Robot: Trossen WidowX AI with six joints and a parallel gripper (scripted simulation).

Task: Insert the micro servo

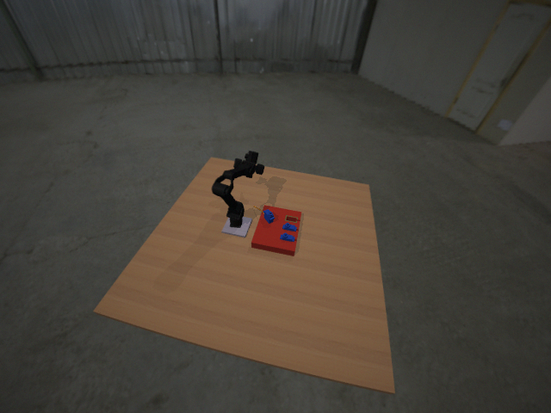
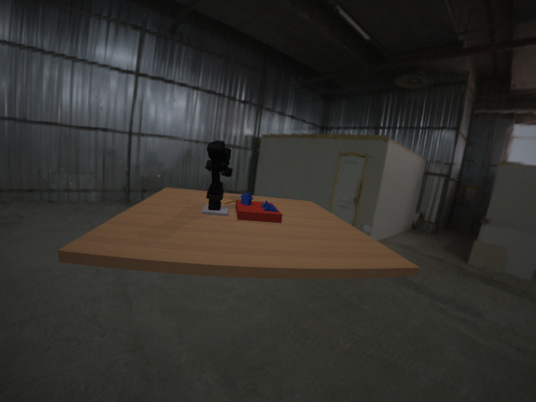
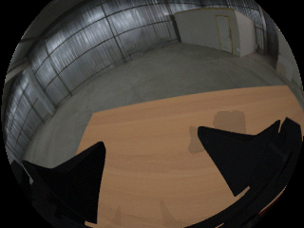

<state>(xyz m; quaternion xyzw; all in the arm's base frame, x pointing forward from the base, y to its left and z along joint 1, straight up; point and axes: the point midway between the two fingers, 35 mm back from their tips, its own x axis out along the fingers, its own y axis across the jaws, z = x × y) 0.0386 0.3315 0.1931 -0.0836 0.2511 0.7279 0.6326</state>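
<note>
Now: gripper tip 18 cm short of the red deck, 38 cm to the left of it and 17 cm above it.
</note>
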